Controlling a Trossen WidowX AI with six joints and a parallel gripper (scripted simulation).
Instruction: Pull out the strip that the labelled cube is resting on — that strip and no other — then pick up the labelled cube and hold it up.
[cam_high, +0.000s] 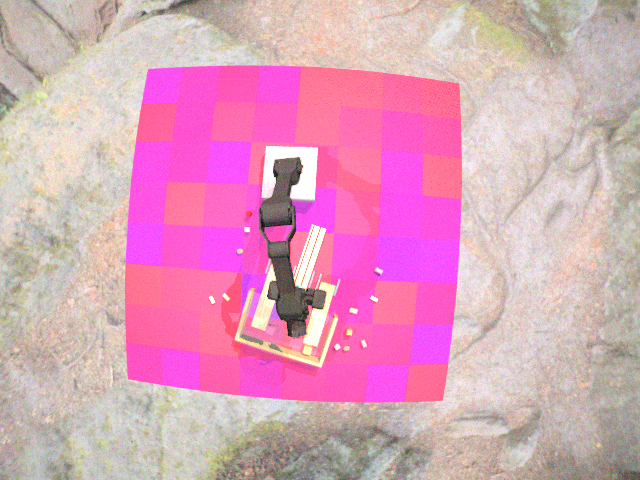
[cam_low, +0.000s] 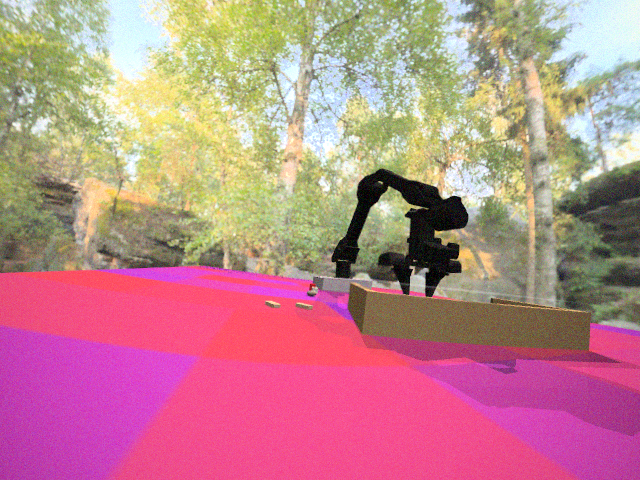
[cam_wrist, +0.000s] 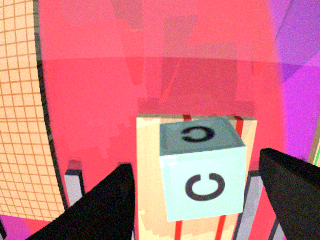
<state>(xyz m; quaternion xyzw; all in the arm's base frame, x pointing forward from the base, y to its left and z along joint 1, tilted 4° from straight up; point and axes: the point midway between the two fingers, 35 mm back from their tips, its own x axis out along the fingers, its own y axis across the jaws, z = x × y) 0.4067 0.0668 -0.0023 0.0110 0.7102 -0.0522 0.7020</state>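
The cube is 1 cm below my gripper tip.
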